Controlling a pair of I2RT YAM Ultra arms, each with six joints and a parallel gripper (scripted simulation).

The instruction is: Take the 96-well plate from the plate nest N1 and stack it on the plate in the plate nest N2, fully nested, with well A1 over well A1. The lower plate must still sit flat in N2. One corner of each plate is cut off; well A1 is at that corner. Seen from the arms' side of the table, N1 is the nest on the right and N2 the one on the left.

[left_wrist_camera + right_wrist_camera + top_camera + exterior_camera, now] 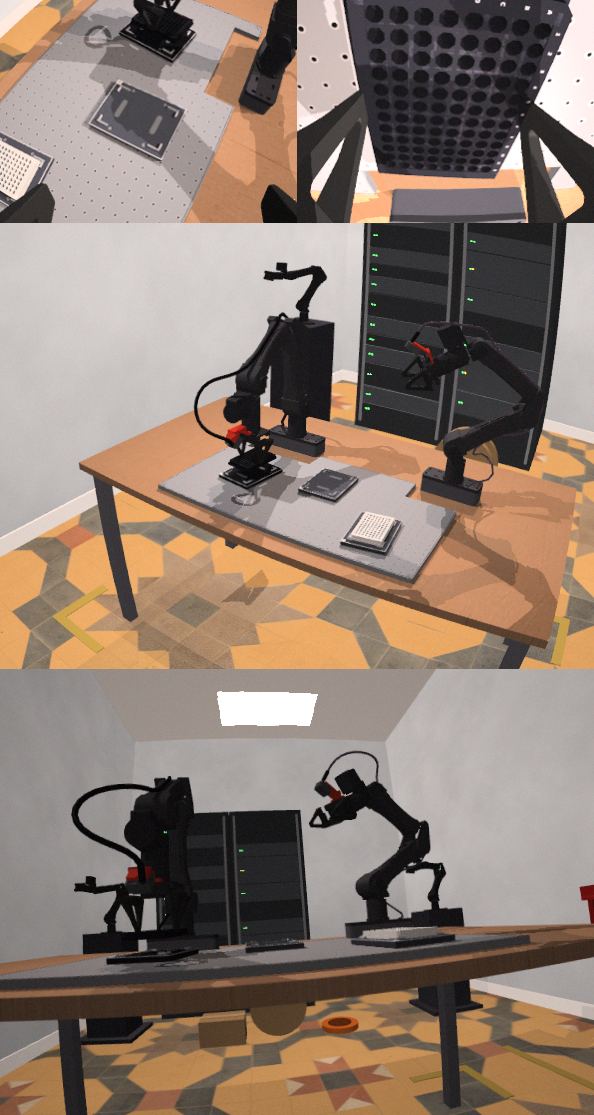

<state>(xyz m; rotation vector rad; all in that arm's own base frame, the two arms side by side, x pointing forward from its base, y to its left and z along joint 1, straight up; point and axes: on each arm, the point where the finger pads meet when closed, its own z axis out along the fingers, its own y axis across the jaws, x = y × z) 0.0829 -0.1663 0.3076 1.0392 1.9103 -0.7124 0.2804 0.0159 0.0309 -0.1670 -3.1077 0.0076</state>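
Now: left hand 40 cm to the left of the black 96-well plate, 29 cm above it and 20 cm short of it. From my left hand the other things lie so: white 96-well plate (32 cm below, 28 cm ahead, 7 cm to the left).
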